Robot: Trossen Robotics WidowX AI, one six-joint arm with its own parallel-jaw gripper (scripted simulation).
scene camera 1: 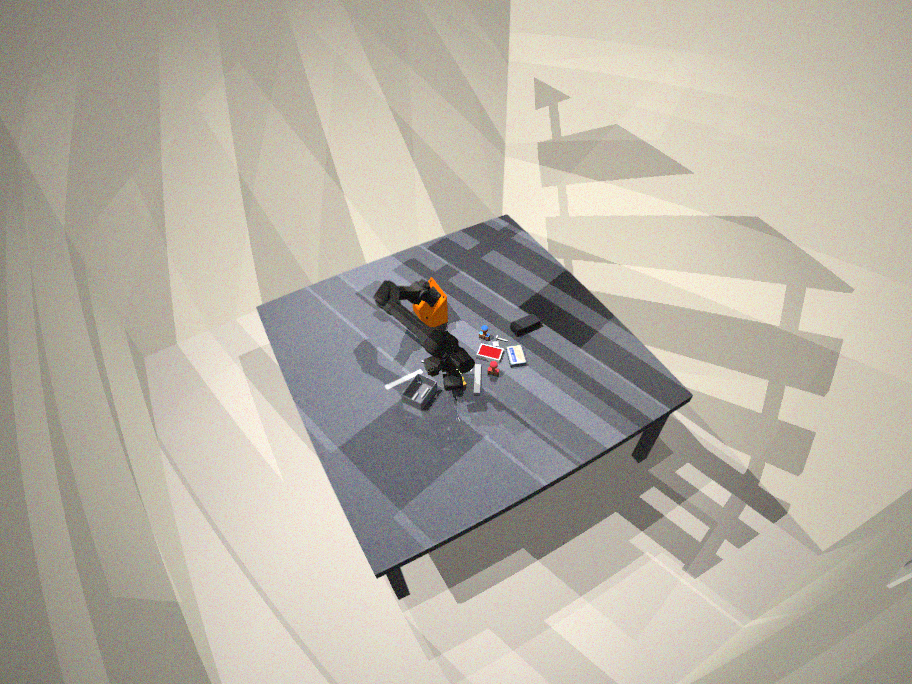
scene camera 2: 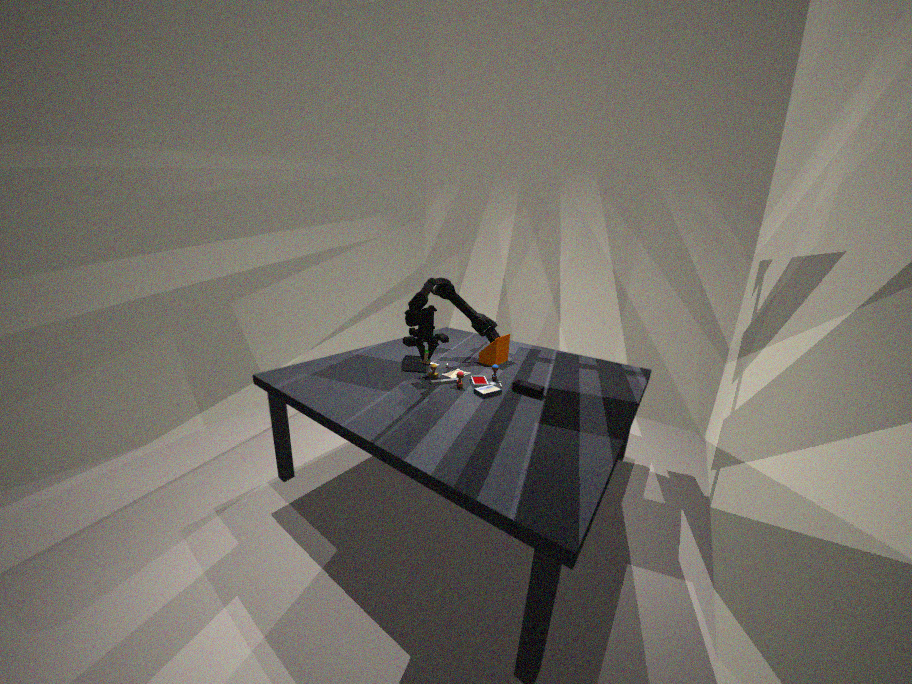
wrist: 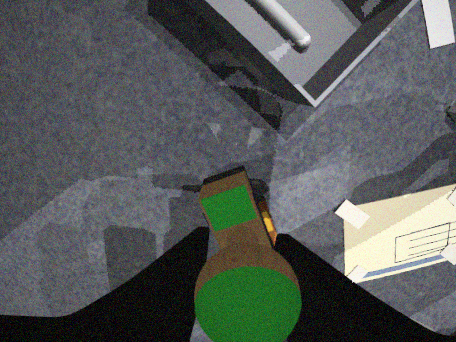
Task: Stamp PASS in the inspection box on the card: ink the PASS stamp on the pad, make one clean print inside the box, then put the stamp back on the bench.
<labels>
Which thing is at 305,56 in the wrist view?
A grey tray.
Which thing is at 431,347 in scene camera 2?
My gripper.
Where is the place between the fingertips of my gripper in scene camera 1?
451,381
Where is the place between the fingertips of my gripper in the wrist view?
241,241
</labels>
